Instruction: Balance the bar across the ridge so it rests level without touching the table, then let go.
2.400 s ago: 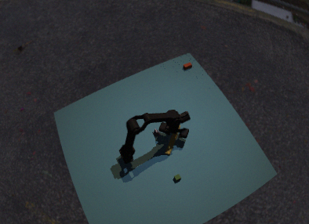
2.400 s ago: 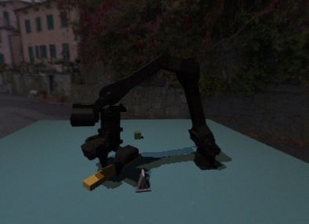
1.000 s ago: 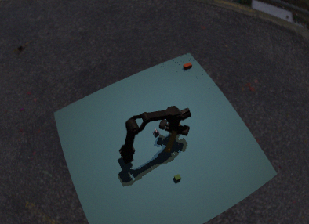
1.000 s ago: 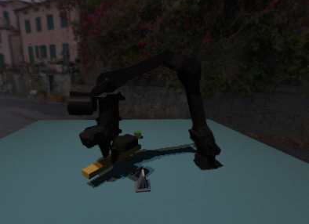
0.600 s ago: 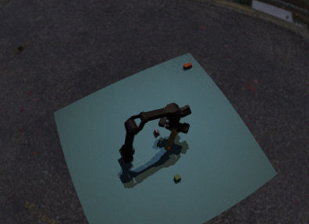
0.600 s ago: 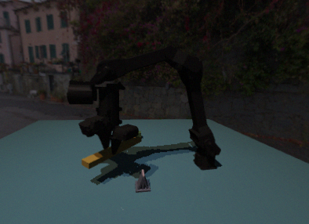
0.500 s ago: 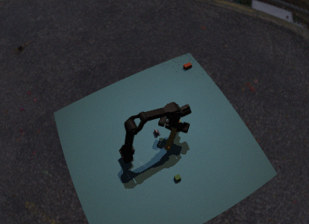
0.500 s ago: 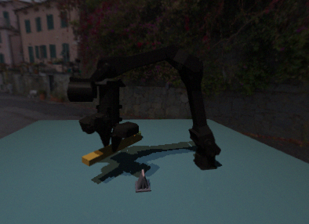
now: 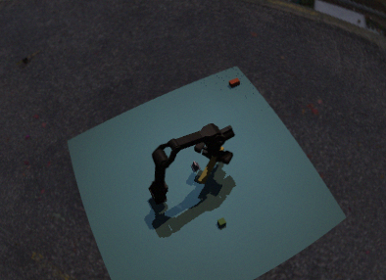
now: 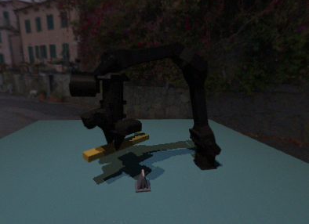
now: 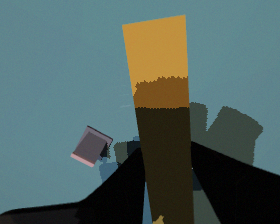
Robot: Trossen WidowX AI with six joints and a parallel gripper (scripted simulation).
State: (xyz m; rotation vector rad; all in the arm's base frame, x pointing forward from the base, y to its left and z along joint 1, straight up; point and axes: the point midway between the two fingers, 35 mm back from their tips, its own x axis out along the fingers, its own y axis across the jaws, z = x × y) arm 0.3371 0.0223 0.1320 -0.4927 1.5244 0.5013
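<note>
My gripper tip is 2 cm to the left of the yellow bar and 2 cm past it. From my gripper tip the other things lie so: orange-red block 48 cm to the left, 40 cm ahead, 8 cm below; small green cube 30 cm to the right, 11 cm behind, 8 cm below.
</note>
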